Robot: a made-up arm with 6 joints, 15 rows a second.
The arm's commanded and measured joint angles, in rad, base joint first. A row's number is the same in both.
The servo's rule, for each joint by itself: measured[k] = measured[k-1] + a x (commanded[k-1-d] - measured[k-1]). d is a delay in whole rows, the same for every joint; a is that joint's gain. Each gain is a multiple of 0.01, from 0.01 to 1. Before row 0 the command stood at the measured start. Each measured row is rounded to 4 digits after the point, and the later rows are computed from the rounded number. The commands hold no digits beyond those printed.
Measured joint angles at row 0:
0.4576, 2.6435, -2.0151, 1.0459, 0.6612, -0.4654
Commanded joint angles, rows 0 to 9:
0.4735, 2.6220, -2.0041, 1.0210, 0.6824, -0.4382
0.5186, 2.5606, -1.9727, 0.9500, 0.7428, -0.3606
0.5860, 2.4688, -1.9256, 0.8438, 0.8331, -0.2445
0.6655, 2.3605, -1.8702, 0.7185, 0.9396, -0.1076
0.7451, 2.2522, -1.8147, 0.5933, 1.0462, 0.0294
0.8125, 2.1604, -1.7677, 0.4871, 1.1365, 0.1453
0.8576, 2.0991, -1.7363, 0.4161, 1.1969, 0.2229
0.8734, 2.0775, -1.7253, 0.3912, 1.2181, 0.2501
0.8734, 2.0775, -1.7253, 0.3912, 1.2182, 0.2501
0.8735, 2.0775, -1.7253, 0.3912, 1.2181, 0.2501
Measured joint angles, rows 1 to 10:
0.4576, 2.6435, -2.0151, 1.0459, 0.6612, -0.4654
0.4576, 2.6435, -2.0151, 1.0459, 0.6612, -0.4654
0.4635, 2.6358, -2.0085, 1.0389, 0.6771, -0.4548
0.4839, 2.6087, -1.9870, 1.0140, 0.7264, -0.4181
0.5217, 2.5583, -1.9502, 0.9663, 0.8064, -0.3504
0.5749, 2.4871, -1.9022, 0.8969, 0.9063, -0.2557
0.6379, 2.4025, -1.8497, 0.8119, 1.0112, -0.1445
0.7025, 2.3153, -1.8005, 0.7210, 1.1052, -0.0315
0.7599, 2.2375, -1.7620, 0.6356, 1.1740, 0.0677
0.8019, 2.1799, -1.7400, 0.5672, 1.2071, 0.1388
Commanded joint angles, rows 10 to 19:
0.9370, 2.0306, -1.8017, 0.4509, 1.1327, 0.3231
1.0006, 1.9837, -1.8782, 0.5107, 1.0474, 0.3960
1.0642, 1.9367, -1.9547, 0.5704, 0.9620, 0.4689
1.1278, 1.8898, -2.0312, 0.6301, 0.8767, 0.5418
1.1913, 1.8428, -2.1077, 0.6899, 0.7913, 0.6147
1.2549, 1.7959, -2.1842, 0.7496, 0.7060, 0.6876
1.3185, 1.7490, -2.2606, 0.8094, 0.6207, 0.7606
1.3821, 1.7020, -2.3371, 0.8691, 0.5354, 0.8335
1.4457, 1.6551, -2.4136, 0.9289, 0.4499, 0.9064
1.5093, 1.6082, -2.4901, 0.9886, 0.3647, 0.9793
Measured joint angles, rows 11 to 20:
0.8284, 2.1430, -1.7312, 0.5179, 1.2154, 0.1822
0.8451, 2.1194, -1.7277, 0.4824, 1.2174, 0.2087
0.8791, 2.0874, -1.7721, 0.4736, 1.1539, 0.2533
0.9241, 2.0501, -1.8358, 0.4840, 1.0740, 0.3090
0.9759, 2.0093, -1.9071, 0.5082, 0.9900, 0.3714
1.0321, 1.9663, -1.9816, 0.5423, 0.9050, 0.4379
1.0910, 1.9218, -2.0573, 0.5836, 0.8197, 0.5069
1.1516, 1.8765, -2.1334, 0.6301, 0.7344, 0.5774
1.2134, 1.8306, -2.2097, 0.6803, 0.6491, 0.6488
1.2758, 1.7843, -2.2861, 0.7332, 0.5638, 0.7208

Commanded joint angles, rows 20 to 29:
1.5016, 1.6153, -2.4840, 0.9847, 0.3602, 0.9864
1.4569, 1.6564, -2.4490, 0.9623, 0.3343, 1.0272
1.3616, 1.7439, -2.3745, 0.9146, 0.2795, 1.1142
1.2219, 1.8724, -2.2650, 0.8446, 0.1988, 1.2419
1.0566, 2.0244, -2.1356, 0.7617, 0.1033, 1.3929
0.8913, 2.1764, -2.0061, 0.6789, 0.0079, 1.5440
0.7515, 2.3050, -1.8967, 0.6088, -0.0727, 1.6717
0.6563, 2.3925, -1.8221, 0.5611, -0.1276, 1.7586
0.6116, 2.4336, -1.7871, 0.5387, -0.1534, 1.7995
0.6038, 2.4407, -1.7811, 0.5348, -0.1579, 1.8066
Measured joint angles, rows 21 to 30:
1.3387, 1.7378, -2.3626, 0.7880, 0.4784, 0.7932
1.4018, 1.6911, -2.4391, 0.8442, 0.3931, 0.8658
1.4387, 1.6638, -2.4660, 0.8835, 0.3684, 0.9128
1.4454, 1.6611, -2.4558, 0.9056, 0.3428, 0.9574
1.4144, 1.6909, -2.4070, 0.9081, 0.2953, 1.0186
1.3432, 1.7562, -2.3218, 0.8903, 0.2229, 1.1057
1.2372, 1.8528, -2.2101, 0.8543, 0.1332, 1.2177
1.1092, 1.9693, -2.0877, 0.8052, 0.0392, 1.3450
0.9769, 2.0902, -1.9731, 0.7502, -0.0447, 1.4724
0.8583, 2.1990, -1.8825, 0.6973, -0.1069, 1.5840

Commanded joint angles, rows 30 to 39:
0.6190, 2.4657, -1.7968, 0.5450, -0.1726, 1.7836
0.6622, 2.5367, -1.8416, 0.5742, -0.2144, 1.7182
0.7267, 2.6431, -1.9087, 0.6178, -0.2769, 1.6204
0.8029, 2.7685, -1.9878, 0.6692, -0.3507, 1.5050
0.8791, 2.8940, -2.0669, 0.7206, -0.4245, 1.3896
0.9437, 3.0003, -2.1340, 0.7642, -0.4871, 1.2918
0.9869, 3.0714, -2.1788, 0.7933, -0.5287, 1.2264
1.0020, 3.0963, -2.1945, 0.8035, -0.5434, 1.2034
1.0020, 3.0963, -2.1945, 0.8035, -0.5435, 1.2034
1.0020, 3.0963, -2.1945, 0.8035, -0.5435, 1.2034
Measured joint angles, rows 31 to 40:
0.7670, 2.2835, -1.8253, 0.6529, -0.1418, 1.6680
0.7066, 2.3401, -1.7988, 0.6198, -0.1539, 1.7221
0.6742, 2.3853, -1.7976, 0.5989, -0.1679, 1.7461
0.6698, 2.4398, -1.8240, 0.5920, -0.2028, 1.7352
0.6909, 2.5130, -1.8748, 0.5992, -0.2584, 1.6904
0.7323, 2.6050, -1.9426, 0.6188, -0.3276, 1.6181
0.7866, 2.7090, -2.0172, 0.6473, -0.4003, 1.5290
0.8447, 2.8139, -2.0873, 0.6800, -0.4654, 1.4365
0.8973, 2.9066, -2.1422, 0.7117, -0.5129, 1.3546
0.9360, 2.9749, -2.1736, 0.7374, -0.5358, 1.2956

